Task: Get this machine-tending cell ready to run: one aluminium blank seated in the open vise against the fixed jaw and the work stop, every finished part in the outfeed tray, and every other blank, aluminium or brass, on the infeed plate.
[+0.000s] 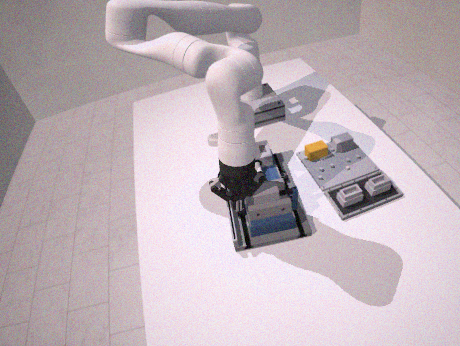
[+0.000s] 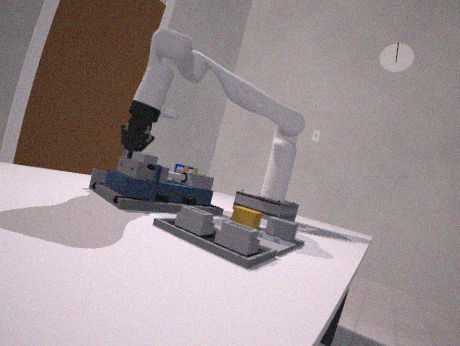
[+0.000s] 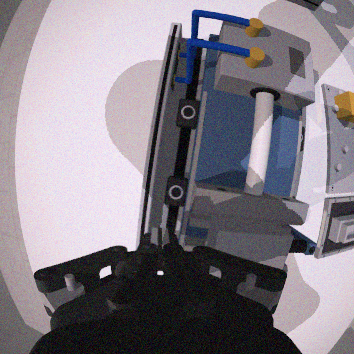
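Seen in the pictures: gripper, between the fingertips: (image 1: 238, 208) (image 3: 159, 237); arm's base, origin of its link: (image 1: 250, 94) (image 2: 272, 197).
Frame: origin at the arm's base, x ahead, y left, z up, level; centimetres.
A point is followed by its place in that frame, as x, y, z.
Note:
The vise (image 1: 272, 226) @[57.1, -8.7, -2.1] (image 2: 125, 185) @[57.4, -3.1, -2.6] (image 3: 217, 150) @[43.7, -11.1, -0.8] has a blue body and grey jaws. A grey aluminium blank (image 1: 265, 193) @[52.5, -8.7, 4.8] (image 3: 242, 245) @[50.1, -9.5, 4.8] lies between its jaws, its right end by the work stop (image 1: 295, 198) @[52.1, -1.3, -0.3] (image 2: 159, 176) @[51.3, -0.6, 0.7]; contact cannot be told. My gripper (image 1: 239, 206) @[51.7, -15.5, 0.9] (image 2: 130, 153) (image 3: 159, 237) @[51.7, -15.5, 0.9] is shut and empty, its fingertips low beside the blank's left end. A brass blank (image 1: 316, 150) @[34.9, 11.4, -2.6] (image 2: 246, 217) @[34.9, 13.0, -4.1] (image 3: 345, 107) @[34.1, 9.1, -3.6] and an aluminium blank (image 1: 342, 142) @[34.2, 20.2, -2.7] (image 2: 281, 228) @[34.0, 21.8, -4.0] stand on the infeed plate (image 1: 340, 174) @[43.4, 15.5, -6.0] (image 3: 336, 137) @[38.5, 9.1, -6.0]. Two stepped finished parts (image 1: 349, 195) @[53.7, 12.8, -2.8] (image 2: 237, 238) @[53.2, 23.9, -4.3] sit in the outfeed tray (image 1: 344, 217) @[57.7, 9.9, -5.7] (image 2: 200, 245) @[56.8, 20.2, -6.5] (image 3: 323, 227) @[52.4, 8.8, -5.9].
Blue pipes (image 3: 220, 46) @[36.3, -12.1, 4.1] with brass fittings rise at the vise's rear cylinder block (image 3: 235, 75) @[37.9, -10.7, 2.7]. A white rod (image 3: 261, 140) @[42.6, -7.9, 1.8] runs to the moving jaw. Black clamps (image 3: 175, 192) @[48.3, -14.6, -3.0] line the vise's left side. The arm's grey base (image 1: 270, 107) @[11.0, 4.4, -0.3] (image 2: 265, 202) @[11.6, 4.1, -1.4] stands behind the vise.

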